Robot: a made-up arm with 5 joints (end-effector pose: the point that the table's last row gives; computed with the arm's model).
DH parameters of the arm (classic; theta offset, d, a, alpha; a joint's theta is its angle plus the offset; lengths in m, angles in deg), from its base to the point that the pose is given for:
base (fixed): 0 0 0.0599 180
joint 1: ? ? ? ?
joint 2: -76.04 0 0.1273 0
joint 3: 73.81 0 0.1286 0
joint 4: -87.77 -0.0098 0 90
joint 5: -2.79 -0.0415 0 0
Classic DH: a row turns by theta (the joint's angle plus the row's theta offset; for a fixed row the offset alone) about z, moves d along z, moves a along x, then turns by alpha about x.
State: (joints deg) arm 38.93 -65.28 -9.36 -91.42 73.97
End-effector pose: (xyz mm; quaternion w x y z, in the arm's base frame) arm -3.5 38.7 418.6 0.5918 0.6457 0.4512 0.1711
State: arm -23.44 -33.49 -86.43 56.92 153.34
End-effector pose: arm 13.0 -31.0 469.6 0.0122 -0.8706 -0.4330 0.2331
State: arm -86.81 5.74 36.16 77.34 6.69
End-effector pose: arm 78.5 157.6 205.3 0.6800 -0.1671 0.1892 0.6884
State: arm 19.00 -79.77 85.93 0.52 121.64
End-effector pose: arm 142.0 -38.6 242.3 0.4810 -0.6202 -0.2390 0.5717
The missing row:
joint 1: 0 -0.2038 0.0368 90
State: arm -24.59 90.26 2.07 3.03 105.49
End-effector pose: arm 205.9 56.0 2.6 0.4434 0.0295 0.0363 0.8951
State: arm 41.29 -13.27 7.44 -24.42 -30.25
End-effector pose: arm 204.8 -140.3 370.0 0.3969 -0.0624 -0.8649 -0.3009
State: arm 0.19 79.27 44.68 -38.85 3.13
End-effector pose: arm 159.7 -10.1 45.9 0.9991 -0.0002 -0.0427 0.0013
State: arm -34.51 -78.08 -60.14 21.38 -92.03
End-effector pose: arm -95.8 -118.9 378.3 0.2007 -0.8791 0.4162 -0.1166
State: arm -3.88 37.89 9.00 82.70 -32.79
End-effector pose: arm 262.0 3.9 160.1 0.9051 -0.1143 0.3188 -0.2570
